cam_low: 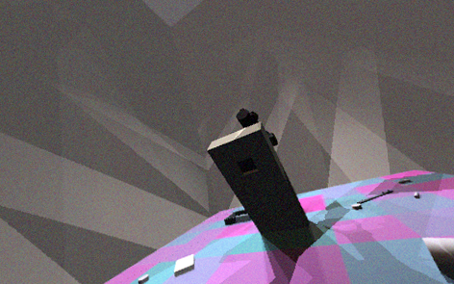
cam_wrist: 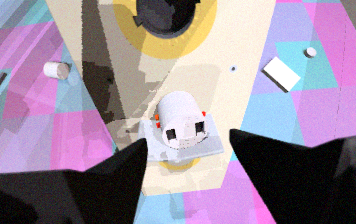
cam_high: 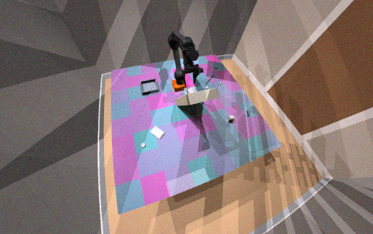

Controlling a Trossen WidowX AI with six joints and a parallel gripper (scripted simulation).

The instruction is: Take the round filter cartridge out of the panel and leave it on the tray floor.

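My gripper tip is now 40 mm above the round filter cartridge and 20 mm short of it. From my gripper tip the other things lie so: flat white block 300 mm to the right, 260 mm below, 170 mm ahead; grey framed dish 310 mm behind, 280 mm to the right, 250 mm below.
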